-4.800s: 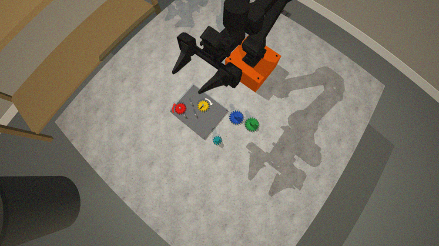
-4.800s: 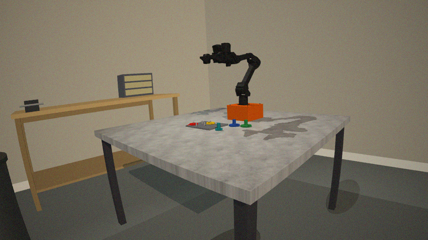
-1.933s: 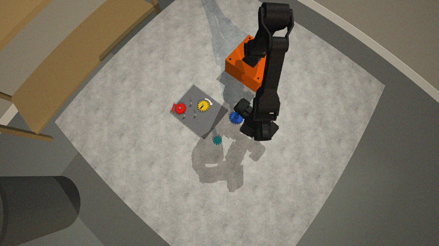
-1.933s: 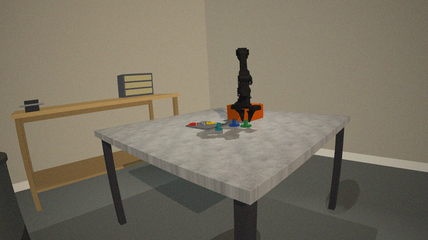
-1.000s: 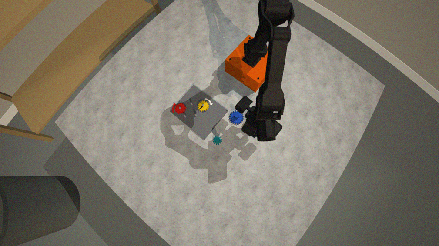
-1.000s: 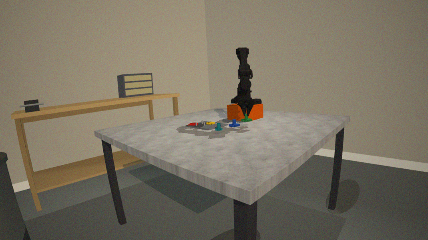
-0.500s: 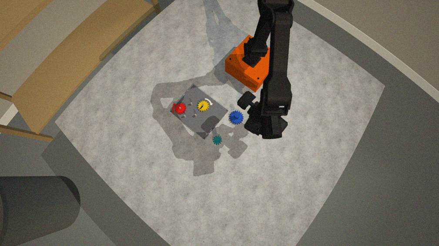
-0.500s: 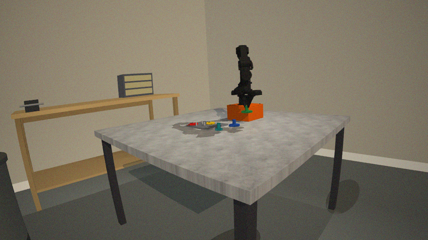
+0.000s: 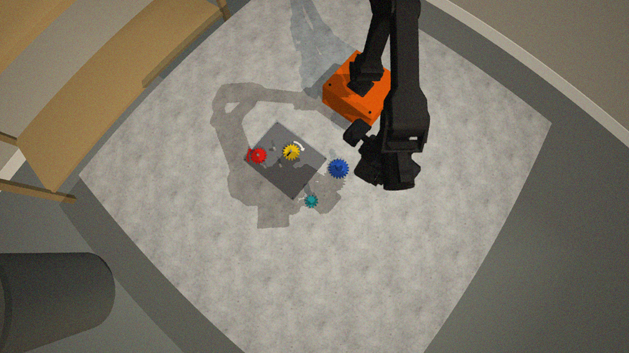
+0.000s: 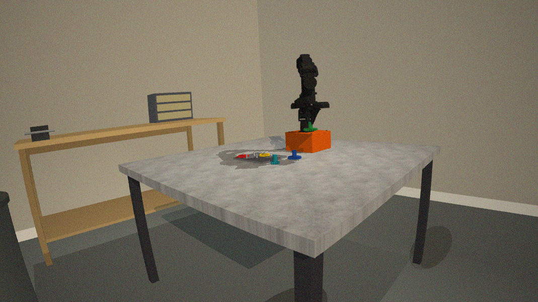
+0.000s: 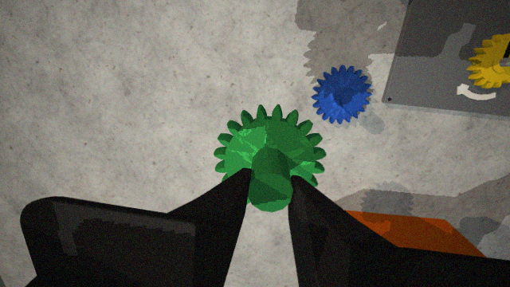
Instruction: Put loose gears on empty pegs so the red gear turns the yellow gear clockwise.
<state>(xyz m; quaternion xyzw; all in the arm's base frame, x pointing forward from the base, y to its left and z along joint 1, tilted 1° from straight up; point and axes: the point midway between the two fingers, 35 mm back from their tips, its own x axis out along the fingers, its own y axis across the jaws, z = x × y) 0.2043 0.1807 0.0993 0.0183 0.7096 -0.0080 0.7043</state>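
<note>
The red gear lies 30 cm to the right of my gripper tip, 16 cm ahead of it and 15 cm below it. Round my gripper tip: teal gear: 16 cm ahead, 15 cm below, 8 cm to the right; then green gear: 1 cm below; then blue gear: 15 cm below, 8 cm to the right, 3 cm ahead.
</note>
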